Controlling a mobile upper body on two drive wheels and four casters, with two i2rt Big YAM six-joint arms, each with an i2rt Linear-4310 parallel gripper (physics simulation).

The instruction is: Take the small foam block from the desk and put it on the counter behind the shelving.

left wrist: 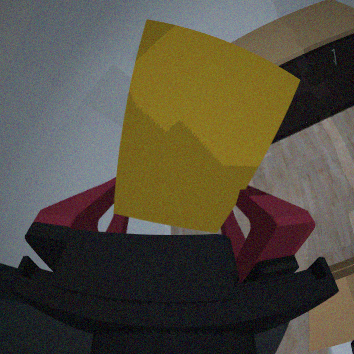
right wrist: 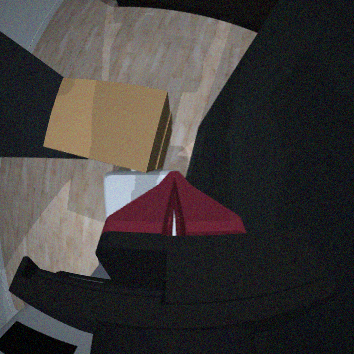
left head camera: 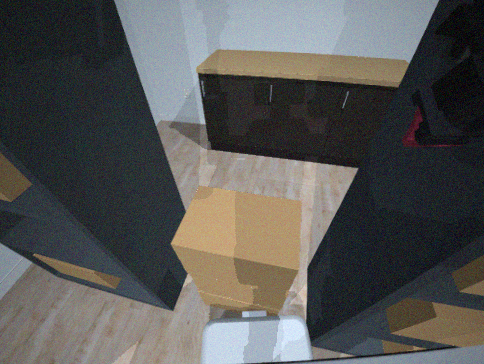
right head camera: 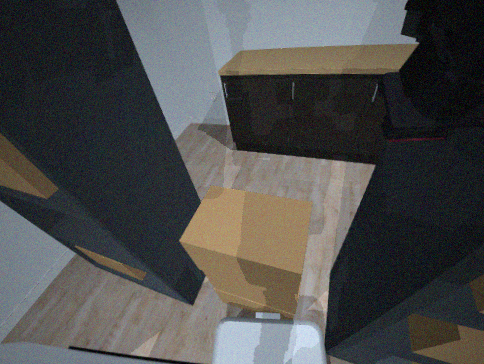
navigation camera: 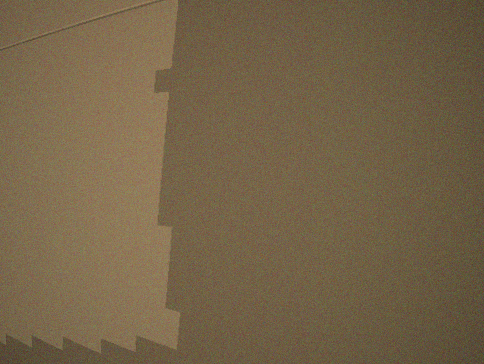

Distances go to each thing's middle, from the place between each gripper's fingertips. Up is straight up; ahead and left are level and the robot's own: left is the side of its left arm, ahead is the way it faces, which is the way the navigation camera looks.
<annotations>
Now: the yellow foam block point(left wrist: 201, 112) 56 cm ahead of my right hand, 41 cm to the left of it and 29 cm above it.
My left gripper is now 10 mm past the yellow foam block, 30 mm to the left of it and 30 mm below it.
</annotations>
